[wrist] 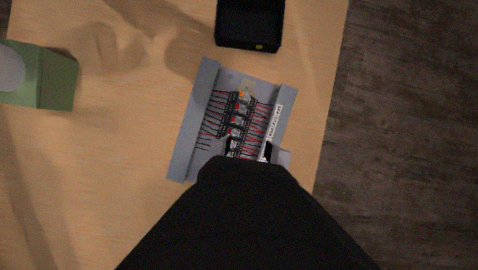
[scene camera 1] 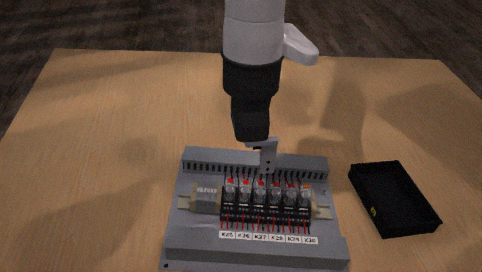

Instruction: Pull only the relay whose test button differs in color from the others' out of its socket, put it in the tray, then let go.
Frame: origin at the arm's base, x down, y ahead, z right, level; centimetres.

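Seen in the pictures: gripper, fingertip midpoint: (wrist: 247,145) (scene camera 1: 262,159); arm's base, origin of the base link: (wrist: 2,68).
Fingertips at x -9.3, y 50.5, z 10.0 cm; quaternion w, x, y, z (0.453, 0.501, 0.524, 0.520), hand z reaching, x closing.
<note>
Pixels of each thing's top centre, then the offset from my fingertips to it. "*": a spot on its surface instead.
- relay with the orange test button, middle of its top: (scene camera 1: 306,189) (wrist: 244,95) dx +9.3, dy -0.5, dz -9.7 cm
- black tray, middle of its top: (scene camera 1: 394,191) (wrist: 250,17) dx +12.8, dy -0.8, dz -29.2 cm
- grey panel, surface spot: (scene camera 1: 200,231) * dx +12.0, dy +4.0, dz +10.0 cm
- terminal block, middle of its top: (scene camera 1: 208,190) dx +11.6, dy -4.2, dz +7.7 cm
The relay with the orange test button (scene camera 1: 304,195) (wrist: 245,96) sits upright in its socket at the right end of the row, above the last label. Several relays with red test buttons (scene camera 1: 259,192) (wrist: 237,120) sit in the sockets beside it. The black tray (scene camera 1: 410,231) (wrist: 240,46) stands right of the panel in the scene view; no relay shows in its dark inside. My gripper (scene camera 1: 262,162) (wrist: 247,145) is open and empty, above the relay row and left of the orange-button relay in the scene view. Its far finger is mostly hidden there.
The grey panel (scene camera 1: 200,231) carries raised wiring ducts (scene camera 1: 300,162) (wrist: 195,120) behind and in front of the row. A terminal block (scene camera 1: 206,199) stands left of the relays. A green block (wrist: 55,82) with a pale cylinder (wrist: 7,67) shows at left in the wrist view.
</note>
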